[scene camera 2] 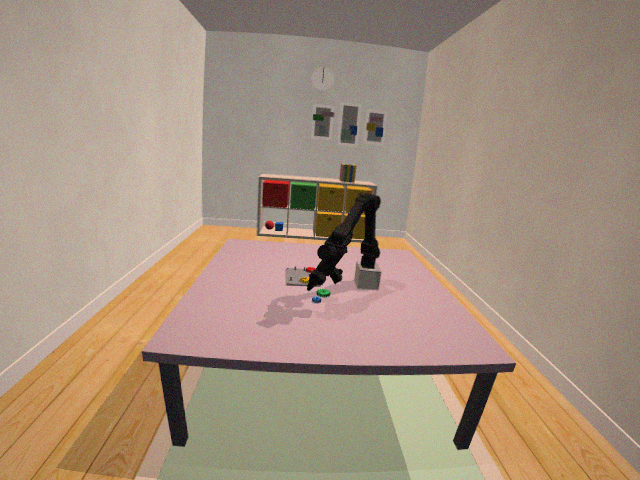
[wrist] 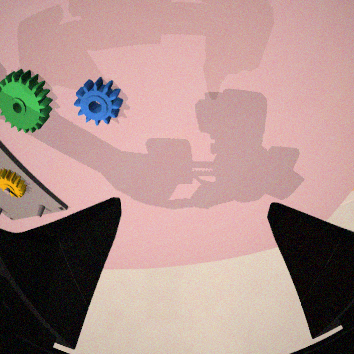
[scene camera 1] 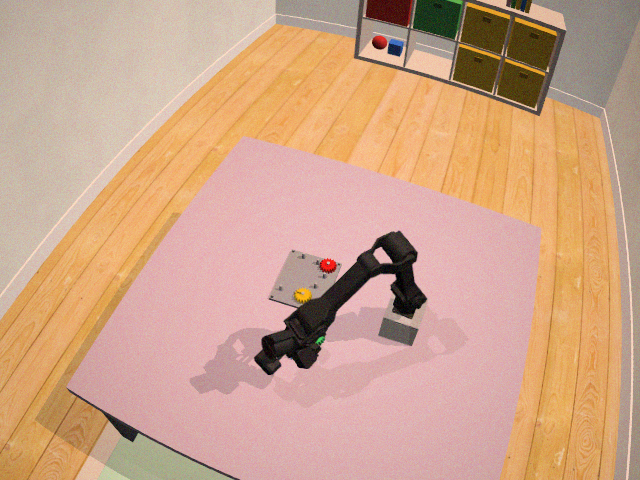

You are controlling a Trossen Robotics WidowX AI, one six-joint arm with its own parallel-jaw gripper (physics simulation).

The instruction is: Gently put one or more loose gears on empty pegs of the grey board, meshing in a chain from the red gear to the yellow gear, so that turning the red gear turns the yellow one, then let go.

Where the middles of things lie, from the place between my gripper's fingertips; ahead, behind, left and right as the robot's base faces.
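Labels:
The blue gear (wrist: 89, 93) is 90 mm below my hand, 70 mm to the right of it and 30 mm behind it. Counted from my hand as well, the grey board (scene camera 1: 297, 273) is 100 mm below, 330 mm to the right and 40 mm ahead, and the green gear (wrist: 31, 104) is 90 mm below, 140 mm to the right and 70 mm behind.

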